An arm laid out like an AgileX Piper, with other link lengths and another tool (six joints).
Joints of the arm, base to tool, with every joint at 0 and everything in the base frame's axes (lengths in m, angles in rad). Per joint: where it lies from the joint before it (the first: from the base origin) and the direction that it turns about. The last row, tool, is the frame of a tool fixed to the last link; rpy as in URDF.
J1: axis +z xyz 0 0 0.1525
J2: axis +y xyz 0 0 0
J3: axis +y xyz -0.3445 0 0.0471
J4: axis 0.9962 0 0.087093 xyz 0.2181 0 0.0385
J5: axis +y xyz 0 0 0
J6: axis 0.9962 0 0.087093 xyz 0.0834 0 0.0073
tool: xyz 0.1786 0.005 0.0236 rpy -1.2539 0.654 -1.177
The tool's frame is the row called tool.
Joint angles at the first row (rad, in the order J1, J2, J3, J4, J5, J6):
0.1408, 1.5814, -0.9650, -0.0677, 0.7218, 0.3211
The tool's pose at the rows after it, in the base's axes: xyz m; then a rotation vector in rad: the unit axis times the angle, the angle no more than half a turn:
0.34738 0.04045 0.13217 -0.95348 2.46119 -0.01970
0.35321 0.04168 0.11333 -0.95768 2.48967 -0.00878
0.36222 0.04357 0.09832 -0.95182 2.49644 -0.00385
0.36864 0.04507 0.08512 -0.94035 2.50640 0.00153
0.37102 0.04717 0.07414 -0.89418 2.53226 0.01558
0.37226 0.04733 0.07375 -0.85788 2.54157 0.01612
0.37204 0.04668 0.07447 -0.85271 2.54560 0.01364
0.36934 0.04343 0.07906 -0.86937 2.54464 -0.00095
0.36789 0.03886 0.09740 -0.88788 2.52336 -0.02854
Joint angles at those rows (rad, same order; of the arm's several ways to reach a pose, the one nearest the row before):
0.1408, 1.6522, -0.9618, -0.0677, 0.6869, 0.3312
0.1408, 1.7124, -0.9617, -0.0677, 0.6561, 0.3357
0.1408, 1.7633, -0.9617, -0.0677, 0.6104, 0.3431
0.1408, 1.8063, -0.9617, -0.0667, 0.5743, 0.3538
0.1408, 1.8393, -0.9617, -0.0538, 0.5544, 0.3809
0.1408, 1.8425, -0.9647, -0.0522, 0.5534, 0.4069
0.1408, 1.8414, -0.9677, -0.0558, 0.5597, 0.4141
0.1408, 1.8263, -0.9677, -0.0749, 0.5769, 0.4178
0.1408, 1.7794, -0.9833, -0.0994, 0.6215, 0.4187

